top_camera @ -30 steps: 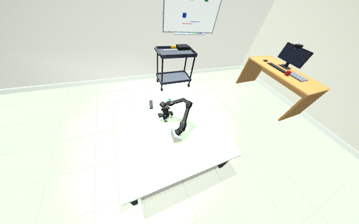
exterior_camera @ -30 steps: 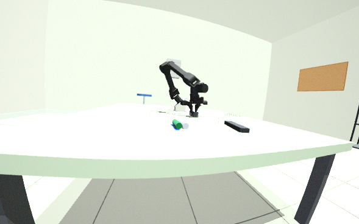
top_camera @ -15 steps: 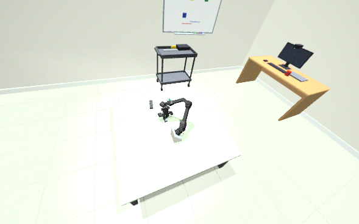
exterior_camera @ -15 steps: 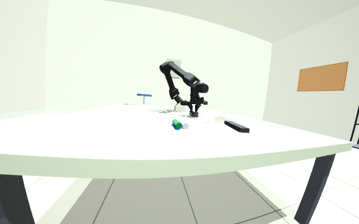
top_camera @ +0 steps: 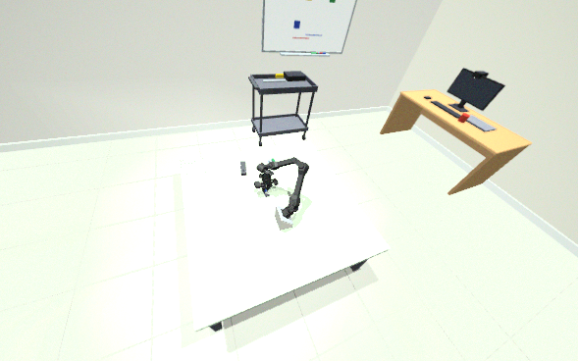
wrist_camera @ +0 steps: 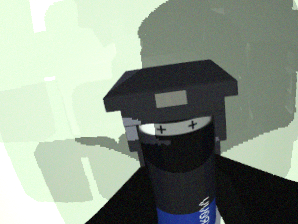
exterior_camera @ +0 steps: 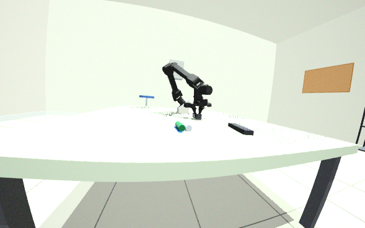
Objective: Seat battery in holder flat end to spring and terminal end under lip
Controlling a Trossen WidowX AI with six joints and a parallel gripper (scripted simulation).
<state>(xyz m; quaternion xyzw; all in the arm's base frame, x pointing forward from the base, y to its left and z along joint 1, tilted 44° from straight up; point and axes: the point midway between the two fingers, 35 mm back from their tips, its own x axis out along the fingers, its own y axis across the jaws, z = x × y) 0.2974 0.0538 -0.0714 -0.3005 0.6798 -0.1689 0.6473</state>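
The battery is 10 mm above my gripper tip. The rest, counted from my gripper tip: black bar: 280 mm ahead, 150 mm to the left, 10 mm above.
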